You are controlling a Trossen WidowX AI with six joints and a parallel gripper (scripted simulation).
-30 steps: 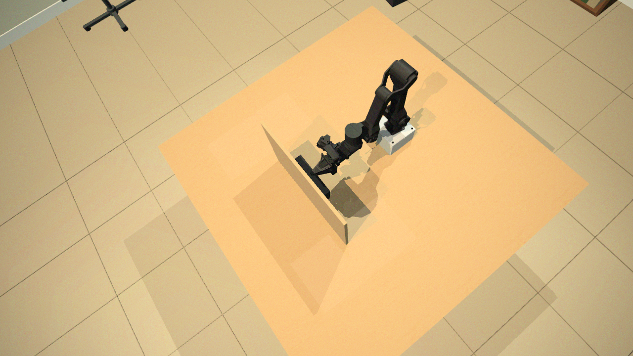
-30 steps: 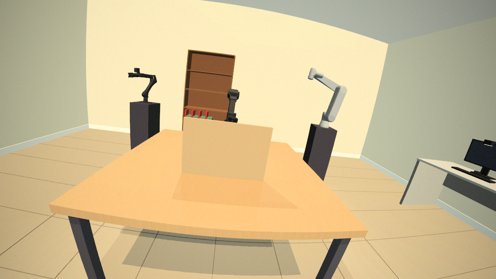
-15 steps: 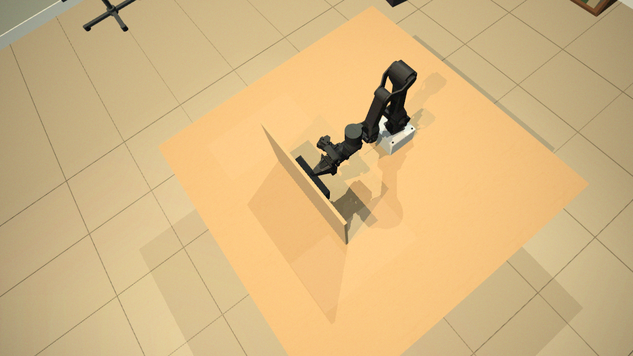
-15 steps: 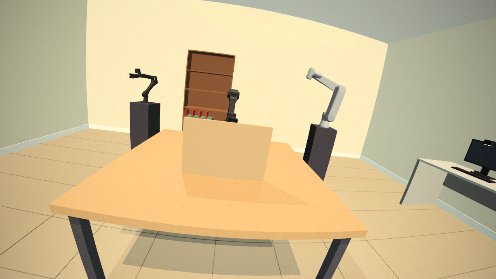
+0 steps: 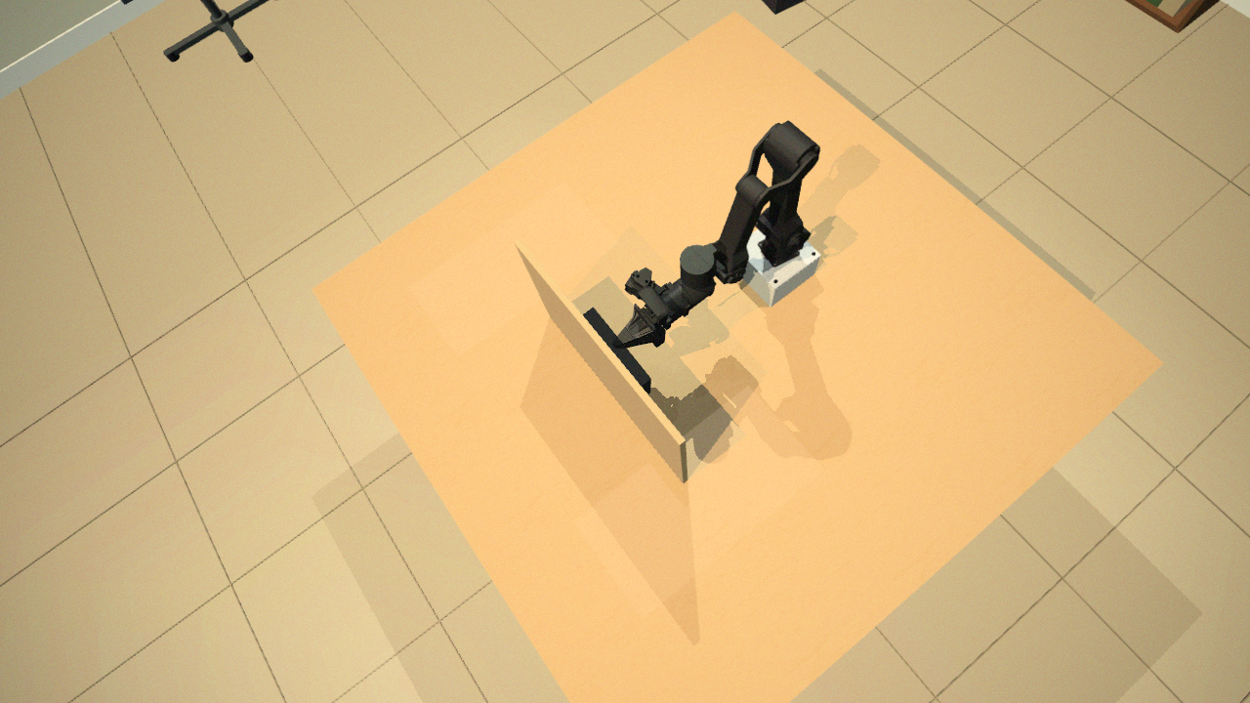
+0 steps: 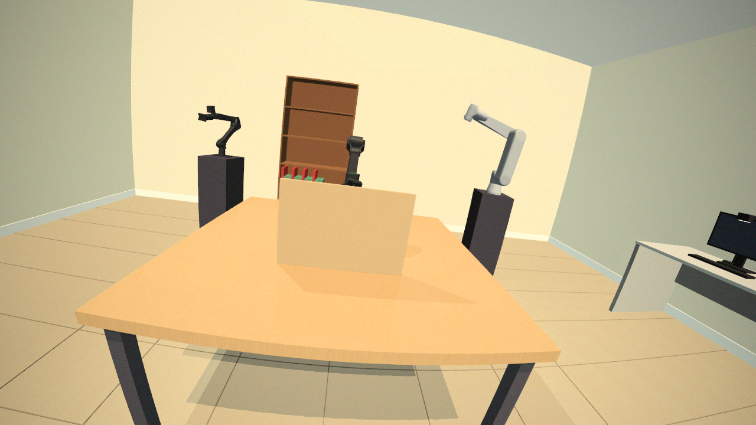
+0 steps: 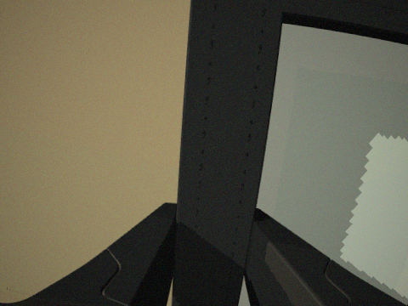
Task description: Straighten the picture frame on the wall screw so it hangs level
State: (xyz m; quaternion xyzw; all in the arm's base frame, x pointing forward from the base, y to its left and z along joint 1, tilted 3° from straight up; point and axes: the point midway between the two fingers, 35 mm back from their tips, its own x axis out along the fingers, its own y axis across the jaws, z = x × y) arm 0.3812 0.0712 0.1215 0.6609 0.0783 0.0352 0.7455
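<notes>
Right now the picture frame is 50 mm below my gripper tip and 10 mm ahead of it. Also, from my gripper tip: wall panel 70 mm below, 20 mm ahead.
</notes>
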